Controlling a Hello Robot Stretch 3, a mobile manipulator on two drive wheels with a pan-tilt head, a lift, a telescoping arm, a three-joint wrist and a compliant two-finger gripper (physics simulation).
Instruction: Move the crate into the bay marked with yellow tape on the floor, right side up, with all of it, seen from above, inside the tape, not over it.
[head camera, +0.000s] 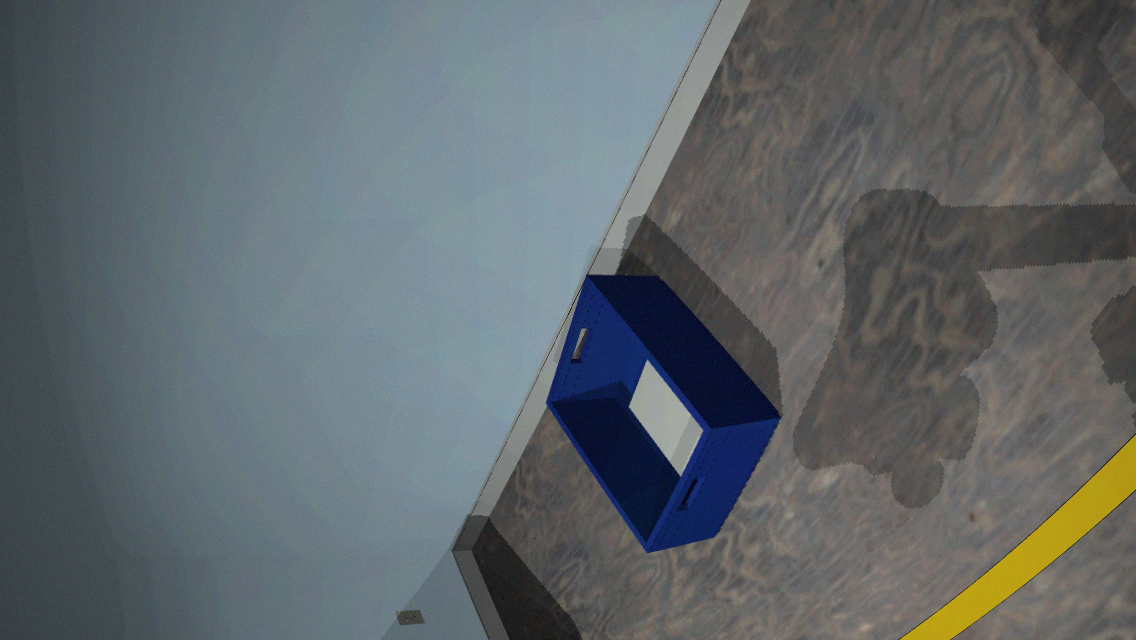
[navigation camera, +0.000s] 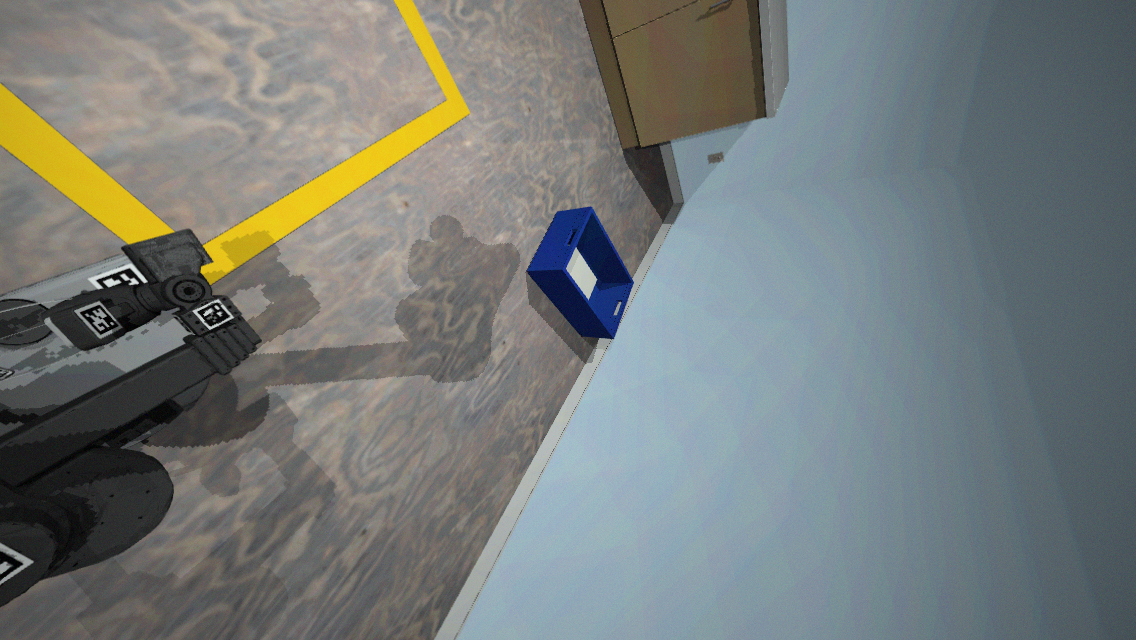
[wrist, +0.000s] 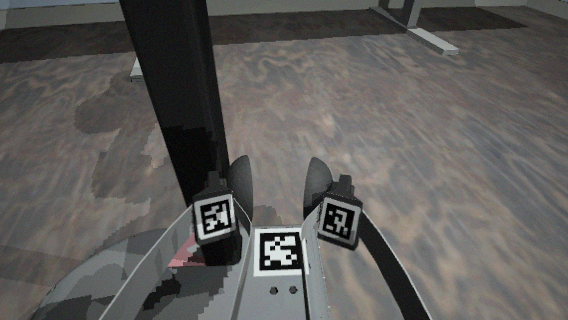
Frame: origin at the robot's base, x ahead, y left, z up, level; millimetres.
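Seen in the pictures: gripper, fingertip midpoint: (wrist: 279, 179); robot's base at its link origin: (navigation camera: 20, 319).
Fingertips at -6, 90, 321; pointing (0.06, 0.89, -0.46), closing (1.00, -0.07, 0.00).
Pixels of each thing's top centre, then the offset from my fingertips to it, as dx, dy, dz. "spot": a spot on its surface instead.
- blue crate at its top centre: (head camera: 617, 415) (navigation camera: 603, 276) -760, -1665, -101
- yellow tape at a spot on its surface: (head camera: 1033, 540) spot: +34, -818, -320
The blue crate (head camera: 725, 477) (navigation camera: 556, 262) stands on the floor close to the wall, outside the tape. Its open top faces up. It has a handle slot in each short side and a pale panel inside; whether it touches the wall I cannot tell. The yellow tape (head camera: 1033, 540) (navigation camera: 333, 186) of the bay runs across the lower right of the head view and the upper left of the navigation view. My gripper (wrist: 279, 179) is open, its rounded fingertips apart with nothing between them, over my base. Its fingers cannot be made out in the navigation view.
The wall (head camera: 317, 278) (navigation camera: 794, 357) with its pale baseboard (head camera: 682, 103) (navigation camera: 516, 508) runs beside the crate. A brown cabinet (navigation camera: 691, 71) stands beyond the crate. My dark mast (wrist: 175, 90) rises beside the gripper. A pale stand foot (wrist: 434, 41) shows at the back right in the wrist view.
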